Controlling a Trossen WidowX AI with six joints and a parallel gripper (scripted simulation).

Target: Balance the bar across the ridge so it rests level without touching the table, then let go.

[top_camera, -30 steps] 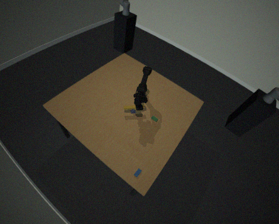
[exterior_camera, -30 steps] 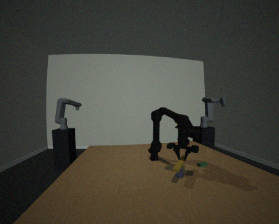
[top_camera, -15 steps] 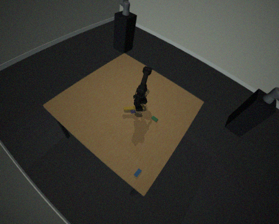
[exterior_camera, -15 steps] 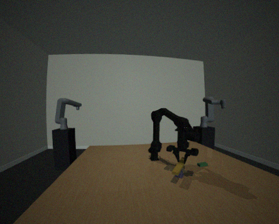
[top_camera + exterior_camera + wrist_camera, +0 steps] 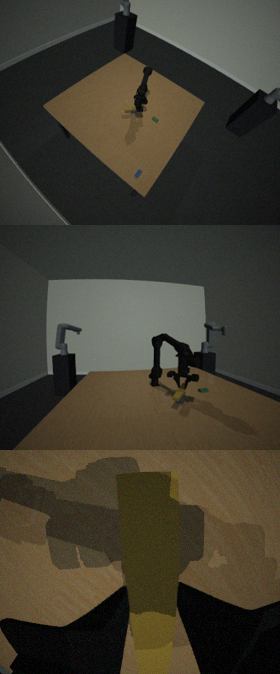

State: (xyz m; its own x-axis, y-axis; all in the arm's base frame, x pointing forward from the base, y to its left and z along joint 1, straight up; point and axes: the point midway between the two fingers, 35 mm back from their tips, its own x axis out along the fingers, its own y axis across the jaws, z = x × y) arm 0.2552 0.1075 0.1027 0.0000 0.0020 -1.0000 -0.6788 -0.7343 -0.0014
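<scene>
My gripper tip is now 2 cm short of the yellow bar and 2 cm to the left of it. Round my gripper tip: green block: 6 cm behind, 20 cm to the left, 6 cm below; then blue block: 48 cm ahead, 39 cm to the left, 6 cm below.
</scene>
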